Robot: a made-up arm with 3 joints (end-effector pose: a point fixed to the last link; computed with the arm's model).
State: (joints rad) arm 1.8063 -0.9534 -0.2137
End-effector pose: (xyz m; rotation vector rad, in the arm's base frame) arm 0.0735 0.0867 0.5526 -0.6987 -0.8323 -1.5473
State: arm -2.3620 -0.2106 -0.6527
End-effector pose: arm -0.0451 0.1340 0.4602 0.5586 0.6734 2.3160
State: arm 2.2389 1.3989 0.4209
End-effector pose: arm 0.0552 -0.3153 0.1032 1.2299 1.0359 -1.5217
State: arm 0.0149 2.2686 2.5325
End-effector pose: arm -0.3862 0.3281 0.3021 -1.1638 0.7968 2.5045
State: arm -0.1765 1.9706 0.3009
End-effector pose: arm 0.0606 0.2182 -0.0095 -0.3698 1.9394 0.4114
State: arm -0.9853 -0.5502 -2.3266
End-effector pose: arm 0.2155 0.1982 0.1219 2.2963 0.8944 1.1078
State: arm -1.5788 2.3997 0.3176
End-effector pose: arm -0.2088 -0.0293 -0.0390 -1.9958 1.7476 1.0297
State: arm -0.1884 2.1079 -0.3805
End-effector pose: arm 0.0397 0.0121 -0.0141 0.0308 2.0780 -0.2856
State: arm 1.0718 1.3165 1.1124
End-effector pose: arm 0.3935 0.1022 0.0911 -0.2056 1.4463 -0.1432
